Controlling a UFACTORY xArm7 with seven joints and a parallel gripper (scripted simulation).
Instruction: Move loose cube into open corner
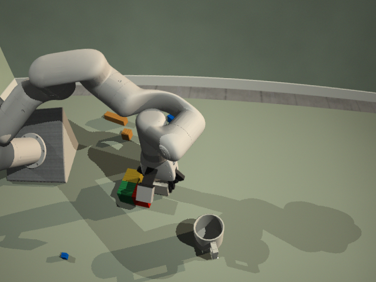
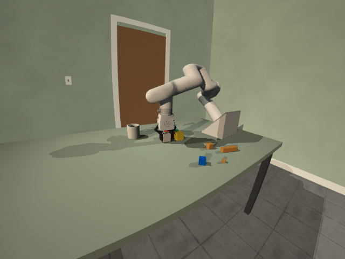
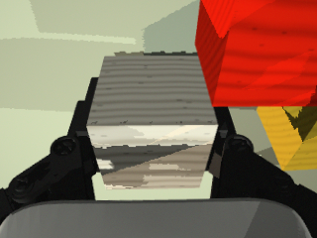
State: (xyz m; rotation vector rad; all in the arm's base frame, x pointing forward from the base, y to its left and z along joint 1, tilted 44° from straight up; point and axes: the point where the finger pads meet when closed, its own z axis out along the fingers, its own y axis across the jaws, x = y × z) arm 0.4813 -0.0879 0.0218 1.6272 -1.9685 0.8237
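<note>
Right now my hand is 6 cm past the red cube and 4 cm to the left of it. From my hand the other things lie so: long orange block (32 cm to the left, 22 cm behind, 2 cm below); then yellow cube (10 cm behind, 2 cm to the left); then beige cube (right at my hand).
</note>
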